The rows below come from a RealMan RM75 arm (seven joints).
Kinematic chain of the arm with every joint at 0, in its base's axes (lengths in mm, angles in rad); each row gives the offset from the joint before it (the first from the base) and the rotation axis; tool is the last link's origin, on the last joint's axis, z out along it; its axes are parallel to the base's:
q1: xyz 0 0 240.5 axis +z
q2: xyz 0 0 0 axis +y
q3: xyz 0 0 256 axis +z
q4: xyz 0 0 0 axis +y
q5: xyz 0 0 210 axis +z
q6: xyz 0 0 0 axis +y
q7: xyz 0 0 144 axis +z
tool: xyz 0 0 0
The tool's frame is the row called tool.
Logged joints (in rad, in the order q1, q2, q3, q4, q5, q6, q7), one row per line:
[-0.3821, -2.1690, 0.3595, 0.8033, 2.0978, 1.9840, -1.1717]
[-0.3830, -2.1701, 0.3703, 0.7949, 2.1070, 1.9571, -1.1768]
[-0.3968, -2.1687, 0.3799, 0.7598, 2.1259, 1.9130, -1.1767]
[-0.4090, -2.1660, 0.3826, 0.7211, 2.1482, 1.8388, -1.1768]
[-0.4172, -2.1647, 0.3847, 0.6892, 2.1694, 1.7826, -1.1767]
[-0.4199, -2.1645, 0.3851, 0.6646, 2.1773, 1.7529, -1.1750]
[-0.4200, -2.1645, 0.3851, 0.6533, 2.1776, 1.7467, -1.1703]
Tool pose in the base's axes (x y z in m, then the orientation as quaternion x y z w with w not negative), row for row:
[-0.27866, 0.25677, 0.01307, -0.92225, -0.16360, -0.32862, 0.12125]
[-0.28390, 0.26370, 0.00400, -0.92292, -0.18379, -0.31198, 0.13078]
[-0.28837, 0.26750, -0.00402, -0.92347, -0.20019, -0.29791, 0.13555]
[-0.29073, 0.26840, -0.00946, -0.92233, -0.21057, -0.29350, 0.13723]
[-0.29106, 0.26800, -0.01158, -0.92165, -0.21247, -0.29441, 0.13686]
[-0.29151, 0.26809, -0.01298, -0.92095, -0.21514, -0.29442, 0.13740]
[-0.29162, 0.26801, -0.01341, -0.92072, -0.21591, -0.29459, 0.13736]
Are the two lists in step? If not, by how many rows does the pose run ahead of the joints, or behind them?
The pose runs 2 rows ahead of the joints: the pose in row i belongs to the joints in row i + 2.
